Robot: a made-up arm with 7 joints. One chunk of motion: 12 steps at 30 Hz.
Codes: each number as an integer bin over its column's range. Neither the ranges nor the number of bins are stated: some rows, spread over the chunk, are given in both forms.
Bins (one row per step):
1: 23 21 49 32 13 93
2: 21 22 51 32 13 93
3: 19 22 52 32 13 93
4: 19 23 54 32 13 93
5: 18 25 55 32 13 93
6: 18 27 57 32 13 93
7: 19 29 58 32 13 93
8: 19 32 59 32 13 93
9: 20 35 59 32 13 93
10: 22 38 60 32 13 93
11: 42 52 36 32 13 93
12: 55 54 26 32 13 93
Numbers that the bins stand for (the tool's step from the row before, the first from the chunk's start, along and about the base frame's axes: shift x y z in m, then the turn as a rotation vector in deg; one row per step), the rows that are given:
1: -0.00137 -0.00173 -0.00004 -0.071 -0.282 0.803
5: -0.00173 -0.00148 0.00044 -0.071 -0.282 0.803
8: -0.00166 -0.00106 0.00077 -0.071 -0.282 0.803
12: 0.00089 0.00027 -0.00190 -0.071 -0.282 0.803
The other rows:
2: -0.00152 -0.00167 0.00012 -0.071 -0.282 0.803
3: -0.00166 -0.00167 0.00020 -0.071 -0.282 0.803
4: -0.00166 -0.00161 0.00036 -0.071 -0.282 0.803
6: -0.00173 -0.00136 0.00061 -0.071 -0.282 0.803
7: -0.00166 -0.00124 0.00069 -0.071 -0.282 0.803
9: -0.00159 -0.00088 0.00077 -0.071 -0.282 0.803
10: -0.00144 -0.00070 0.00085 -0.071 -0.282 0.803
11: -0.00003 0.00015 -0.00109 -0.071 -0.282 0.803

